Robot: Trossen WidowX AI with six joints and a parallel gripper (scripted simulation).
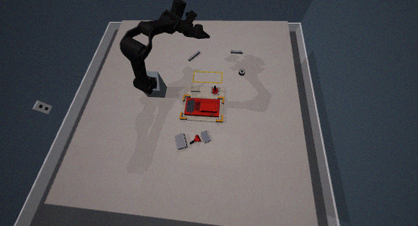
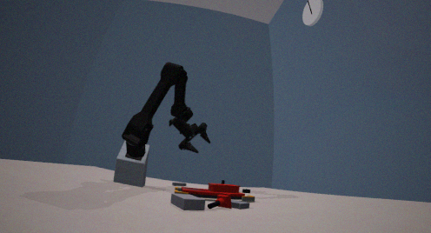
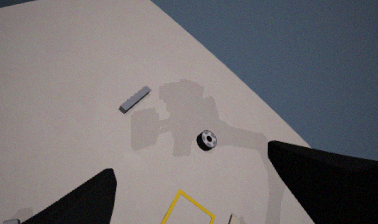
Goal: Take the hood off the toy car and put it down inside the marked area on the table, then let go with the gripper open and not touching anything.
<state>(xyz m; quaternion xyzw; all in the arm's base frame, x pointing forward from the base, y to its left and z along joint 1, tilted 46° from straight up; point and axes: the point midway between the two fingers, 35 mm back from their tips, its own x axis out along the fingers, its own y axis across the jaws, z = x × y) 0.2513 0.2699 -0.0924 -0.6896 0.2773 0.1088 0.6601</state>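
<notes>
Now: gripper tip 33 cm to the left of the red hood, 18 cm above it and 5 cm short of it. From my gripper tip the other things lie so: black wheel (22 cm ahead, 21 cm below, 7 cm to the right).
</notes>
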